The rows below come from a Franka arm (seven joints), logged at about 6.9 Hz.
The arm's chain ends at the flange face. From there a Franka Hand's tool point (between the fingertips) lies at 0.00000 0.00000 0.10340 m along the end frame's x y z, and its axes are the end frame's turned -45 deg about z.
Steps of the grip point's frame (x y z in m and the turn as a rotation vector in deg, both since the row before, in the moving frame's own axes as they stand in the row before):
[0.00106 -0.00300 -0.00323 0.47 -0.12 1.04]
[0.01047 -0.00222 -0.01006 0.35 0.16 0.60]
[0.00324 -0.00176 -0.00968 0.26 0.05 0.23]
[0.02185 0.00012 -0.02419 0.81 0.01 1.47]
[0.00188 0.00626 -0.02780 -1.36 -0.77 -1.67]
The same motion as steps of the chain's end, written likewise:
[-0.00062 -0.00242 -0.00323 0.25 -0.42 1.04]
[0.00607 -0.00832 -0.01006 0.36 -0.13 0.60]
[0.00131 -0.00314 -0.00968 0.22 -0.15 0.23]
[0.01654 -0.01431 -0.02418 0.58 -0.57 1.47]
[0.00496 0.00039 -0.02776 -1.51 0.42 -1.67]

